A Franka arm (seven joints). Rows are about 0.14 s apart.
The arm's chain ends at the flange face. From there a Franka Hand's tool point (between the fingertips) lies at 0.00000 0.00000 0.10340 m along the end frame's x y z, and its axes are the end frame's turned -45 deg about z.
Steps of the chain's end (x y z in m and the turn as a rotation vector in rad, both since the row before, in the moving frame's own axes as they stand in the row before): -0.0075, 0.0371, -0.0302, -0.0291, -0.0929, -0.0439; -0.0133, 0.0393, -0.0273, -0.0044, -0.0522, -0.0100; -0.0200, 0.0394, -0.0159, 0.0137, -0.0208, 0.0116; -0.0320, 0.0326, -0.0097, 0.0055, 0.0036, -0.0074; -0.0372, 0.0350, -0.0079, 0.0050, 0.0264, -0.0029
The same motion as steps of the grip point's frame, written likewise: -0.0405, 0.0165, -0.0307, 0.0451, -0.0863, -0.0439; -0.0413, 0.0149, -0.0274, 0.0338, -0.0400, -0.0100; -0.0425, 0.0112, -0.0159, 0.0244, -0.0050, 0.0116; -0.0450, 0.0003, -0.0097, 0.0013, 0.0064, -0.0074; -0.0488, 0.0000, -0.0079, -0.0151, 0.0222, -0.0029
